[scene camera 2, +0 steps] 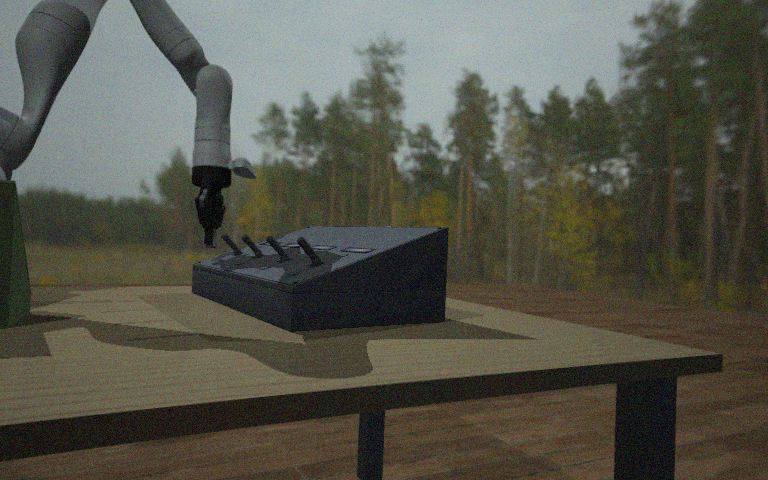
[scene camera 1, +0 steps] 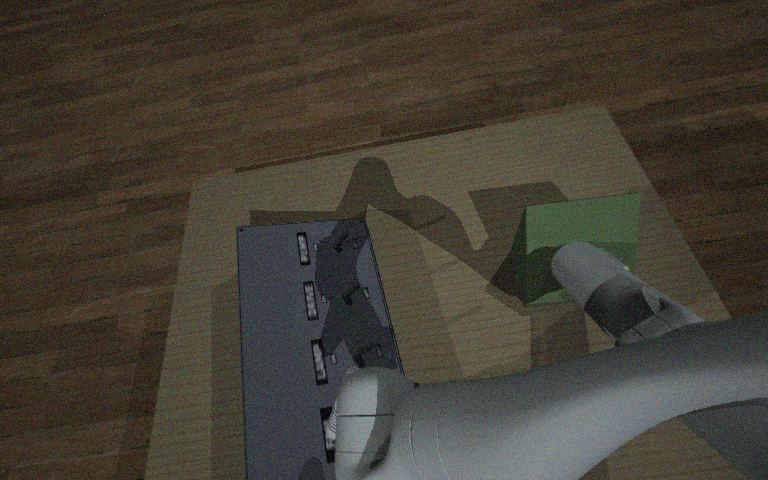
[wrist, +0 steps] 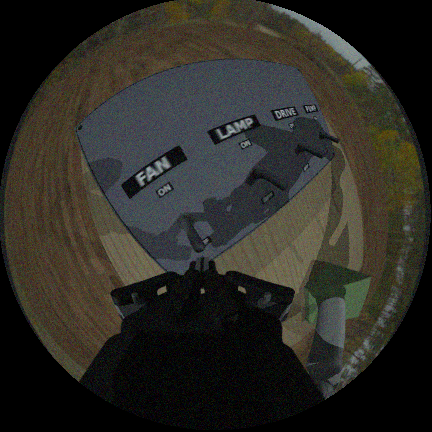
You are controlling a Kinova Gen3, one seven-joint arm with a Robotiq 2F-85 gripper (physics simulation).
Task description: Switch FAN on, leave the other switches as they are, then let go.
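Where they show: gripper, fingertip midpoint: [scene camera 2: 209, 247] [wrist: 202, 263]; arm's base, origin of the base link: [scene camera 1: 575, 263] [wrist: 331, 305].
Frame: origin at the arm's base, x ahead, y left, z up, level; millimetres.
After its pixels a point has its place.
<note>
The dark switch panel [scene camera 1: 271, 339] {x 570, y 138, z 48 mm} [scene camera 2: 368, 305] {x 537, y -133, z -55 mm} [wrist: 200, 95] {x 537, y 208, z 42 mm} has a sloped top. The FAN lever [scene camera 2: 231, 245] {x 378, y 267, z 16 mm} [wrist: 194, 234] {x 377, y 269, z 29 mm} leans toward its lower OFF label, away from the ON label [wrist: 164, 189] {x 435, y 284, z 14 mm}. The LAMP lever [scene camera 2: 251, 246] {x 404, y 149, z 18 mm} [wrist: 270, 180] {x 403, y 160, z 23 mm}, DRIVE lever [scene camera 1: 353, 293] {x 431, y 44, z 21 mm} [scene camera 2: 276, 248] {x 430, y 33, z 19 mm} [wrist: 311, 151] {x 430, y 43, z 22 mm} and PUMP lever [scene camera 1: 341, 242] {x 460, y -73, z 16 mm} [scene camera 2: 309, 251] {x 459, y -84, z 18 mm} [wrist: 329, 137] {x 459, y -74, z 20 mm} lean the same way. My gripper [scene camera 2: 210, 244] {x 338, y 274, z 10 mm} [wrist: 202, 263] {x 338, y 274, z 10 mm} is shut and empty. Its tips are low, just on the OFF side of the FAN lever; contact cannot be told. The arm hides it in scene camera 1.
The panel stands on a wooden table [scene camera 1: 186, 283] {x 867, y -45, z -86 mm} [scene camera 2: 566, 345] {x 754, y -293, z -86 mm}. The green robot pedestal [scene camera 1: 583, 220] {x -9, y -57, z 64 mm} [scene camera 2: 12, 254] {x 95, y -75, z 3 mm} [wrist: 357, 297] {x 15, y -61, z 69 mm} stands on the robot's side of the panel. The grey arm [scene camera 1: 481, 418] {x 256, y 307, z 475 mm} [scene camera 2: 212, 118] {x 332, y 262, z 266 mm} covers the FAN end of the panel in scene camera 1.
</note>
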